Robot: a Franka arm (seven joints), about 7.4 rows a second.
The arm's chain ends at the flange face. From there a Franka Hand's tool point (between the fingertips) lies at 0.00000 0.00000 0.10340 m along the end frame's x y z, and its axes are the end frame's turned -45 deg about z.
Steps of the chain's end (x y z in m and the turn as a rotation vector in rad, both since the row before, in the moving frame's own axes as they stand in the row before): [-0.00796 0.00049 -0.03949 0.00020 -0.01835 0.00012]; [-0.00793 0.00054 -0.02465 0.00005 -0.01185 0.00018]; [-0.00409 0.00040 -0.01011 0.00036 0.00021 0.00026]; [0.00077 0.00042 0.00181 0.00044 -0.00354 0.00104]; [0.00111 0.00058 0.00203 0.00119 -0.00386 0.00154]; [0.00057 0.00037 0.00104 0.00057 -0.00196 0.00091]
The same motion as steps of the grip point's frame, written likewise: [-0.00730 -0.00664 -0.03951 0.01312 -0.01283 0.00012]; [-0.00685 -0.00610 -0.02466 0.00841 -0.00834 0.00018]; [-0.00313 -0.00262 -0.01011 0.00011 0.00040 0.00026]; [0.00002 0.00055 0.00181 0.00281 -0.00219 0.00104]; [0.00018 0.00083 0.00203 0.00357 -0.00189 0.00154]; [0.00004 0.00048 0.00104 0.00179 -0.00098 0.00091]
